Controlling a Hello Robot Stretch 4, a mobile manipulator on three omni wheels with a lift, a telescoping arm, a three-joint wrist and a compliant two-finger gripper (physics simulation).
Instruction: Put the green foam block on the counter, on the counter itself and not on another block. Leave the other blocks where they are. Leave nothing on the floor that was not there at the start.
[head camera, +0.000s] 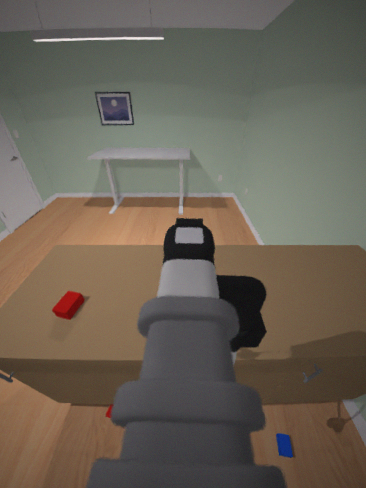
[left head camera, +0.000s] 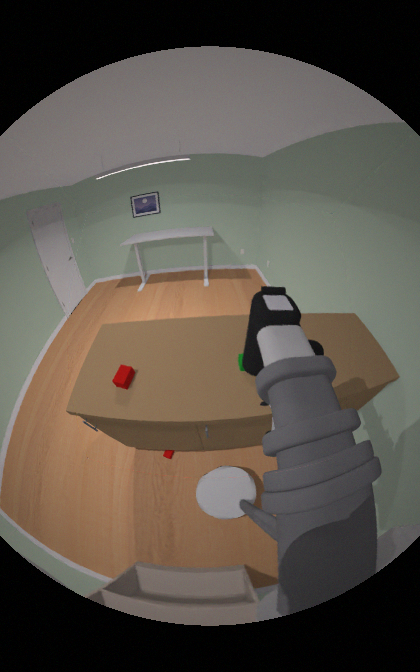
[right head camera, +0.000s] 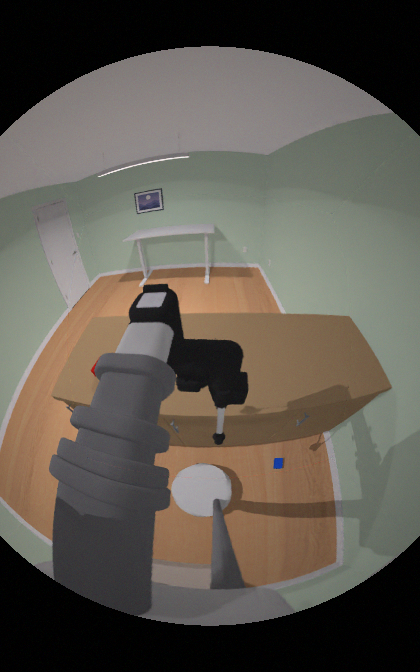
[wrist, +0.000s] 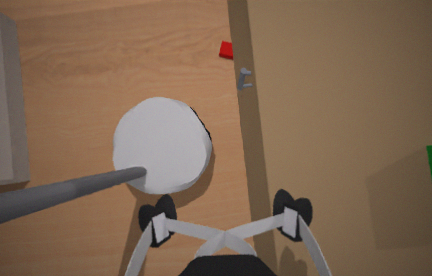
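The green foam block lies on the brown counter. A small part of it shows left of the black wrist in the left head view and at the right edge of the wrist view; in the head view it is hidden behind the arm. My gripper is open and empty, fingers apart, above the counter's front edge and away from the block. In the right head view its finger hangs in front of the counter.
A red block lies on the counter's left part. Another red block and a blue block lie on the floor. A white round disc with a grey rod stands before the counter.
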